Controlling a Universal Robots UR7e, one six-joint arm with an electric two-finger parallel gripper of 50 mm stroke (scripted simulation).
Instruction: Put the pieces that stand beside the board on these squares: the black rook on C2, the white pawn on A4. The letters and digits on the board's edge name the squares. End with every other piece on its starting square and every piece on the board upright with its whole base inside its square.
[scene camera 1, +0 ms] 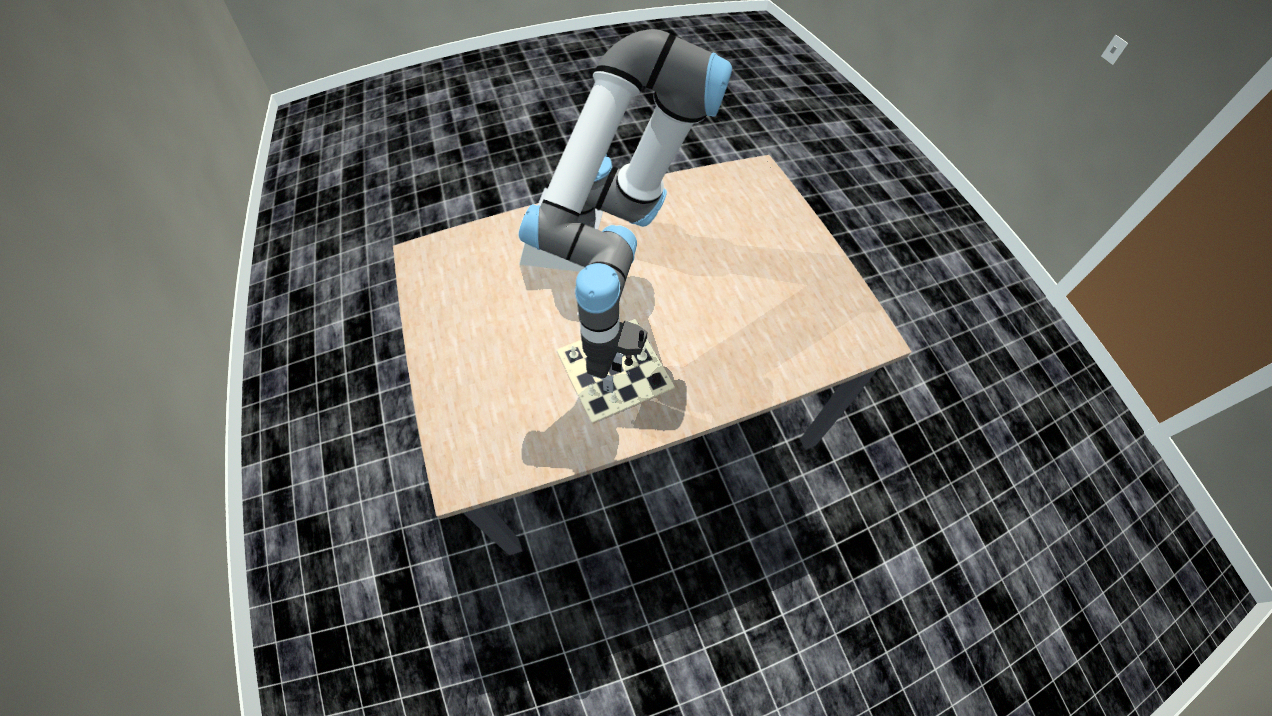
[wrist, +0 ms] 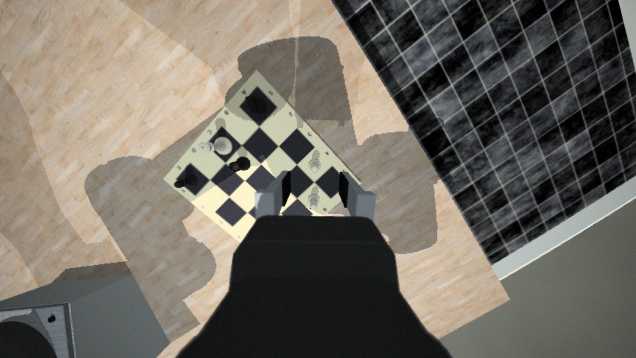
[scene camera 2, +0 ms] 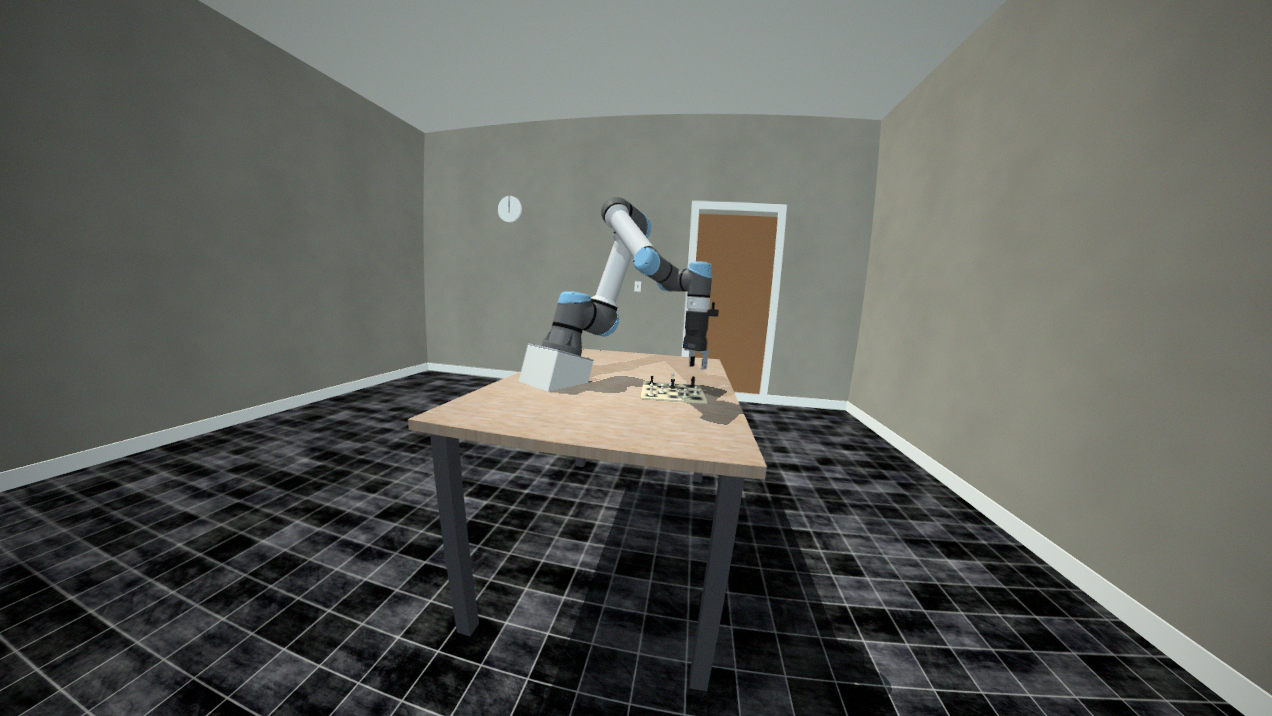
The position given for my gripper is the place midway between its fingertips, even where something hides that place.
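Observation:
Looking at scene camera 1, I find my gripper (scene camera 1: 612, 380) and a chessboard (scene camera 1: 633, 385). The wrist view gives me the chessboard (wrist: 278, 140) too, along with my gripper (wrist: 315, 182). And in scene camera 2 there is my gripper (scene camera 2: 697, 367).

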